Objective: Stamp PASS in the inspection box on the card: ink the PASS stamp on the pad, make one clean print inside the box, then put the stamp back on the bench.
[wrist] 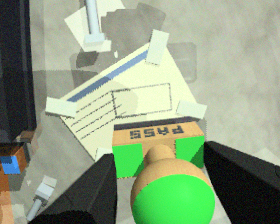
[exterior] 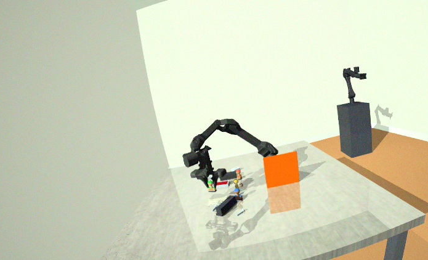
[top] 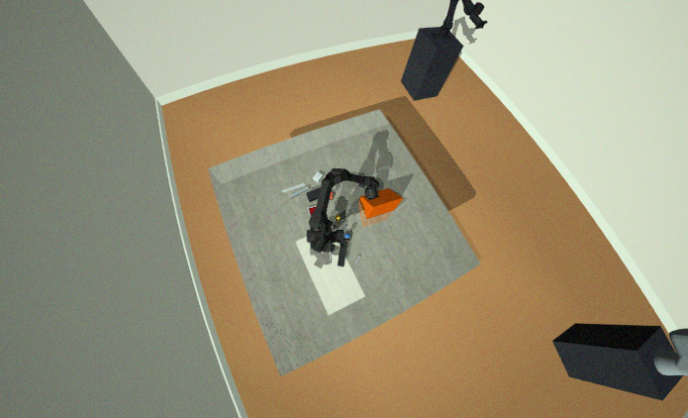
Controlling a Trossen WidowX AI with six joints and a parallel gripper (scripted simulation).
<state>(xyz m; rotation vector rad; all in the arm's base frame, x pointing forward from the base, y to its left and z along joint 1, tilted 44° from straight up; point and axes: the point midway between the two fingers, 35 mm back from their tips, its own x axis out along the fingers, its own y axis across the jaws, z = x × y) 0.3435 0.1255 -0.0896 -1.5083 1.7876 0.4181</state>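
Now: the pale card 10 mm behind my gripper tip and 90 mm below it. Round my gripper tip: long black block: 70 mm behind, 90 mm to the left, 70 mm below; then blue stamp: 130 mm behind, 10 mm to the left, 70 mm below; then green-knobbed stamp: right at my gripper tip.
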